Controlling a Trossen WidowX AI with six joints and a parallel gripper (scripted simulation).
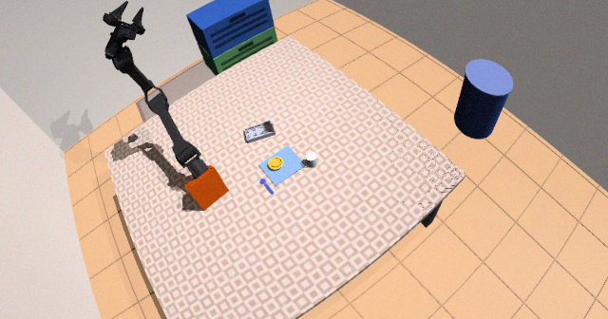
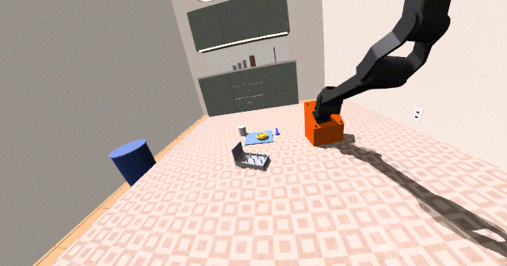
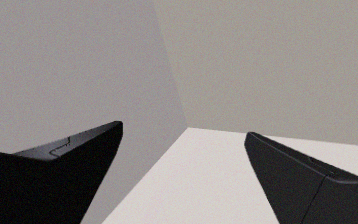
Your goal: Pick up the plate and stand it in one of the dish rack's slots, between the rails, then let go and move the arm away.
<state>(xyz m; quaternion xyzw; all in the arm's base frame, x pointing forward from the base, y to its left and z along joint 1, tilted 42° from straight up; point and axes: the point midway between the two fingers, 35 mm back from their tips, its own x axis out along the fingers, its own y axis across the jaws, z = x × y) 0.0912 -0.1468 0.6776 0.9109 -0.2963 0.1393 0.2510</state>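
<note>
My gripper tip is now 11 cm short of the yellow plate, 47 cm to the left of it and 72 cm above it. Round my gripper tip: small blue spoon 2 cm ahead, 51 cm to the right, 73 cm below; light blue mat 13 cm ahead, 49 cm to the right, 73 cm below; grey dish rack 18 cm ahead, 29 cm to the right, 71 cm below.
</note>
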